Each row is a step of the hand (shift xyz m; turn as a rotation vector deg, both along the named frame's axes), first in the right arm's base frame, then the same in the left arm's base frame.
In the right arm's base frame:
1: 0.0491 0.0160 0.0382 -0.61 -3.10 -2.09
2: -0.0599 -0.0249 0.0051 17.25 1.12 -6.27
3: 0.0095 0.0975 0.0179 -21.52 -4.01 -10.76
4: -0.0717 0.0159 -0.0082 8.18 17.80 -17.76
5: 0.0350 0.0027 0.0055 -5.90 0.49 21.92
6: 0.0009 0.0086 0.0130 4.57 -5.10 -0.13
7: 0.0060 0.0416 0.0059 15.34 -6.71 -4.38
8: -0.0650 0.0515 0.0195 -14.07 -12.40 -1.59
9: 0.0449 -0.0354 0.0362 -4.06 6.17 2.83
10: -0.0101 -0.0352 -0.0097 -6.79 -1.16 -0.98
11: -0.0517 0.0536 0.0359 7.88 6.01 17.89
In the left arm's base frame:
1: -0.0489 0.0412 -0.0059 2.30 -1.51 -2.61
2: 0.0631 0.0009 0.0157 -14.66 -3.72 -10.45
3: -0.0648 -0.0004 0.0756 19.72 -12.85 6.40
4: 0.0487 -0.0218 0.0511 -17.16 -19.49 4.96
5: -0.0299 0.0100 -0.0164 4.61 20.27 9.14
6: -0.0057 0.0110 0.0095 -0.71 1.56 -6.63
7: -0.0292 -0.0016 0.0307 -8.51 -0.64 -15.05
8: 0.0225 -0.0009 0.0821 18.66 -1.20 -2.15
9: -0.0154 0.0487 -0.0443 -0.31 0.92 7.85
10: 0.0288 -0.0040 -0.0243 6.17 -1.73 2.70
11: 0.0106 0.0165 0.0803 -9.81 17.33 4.67

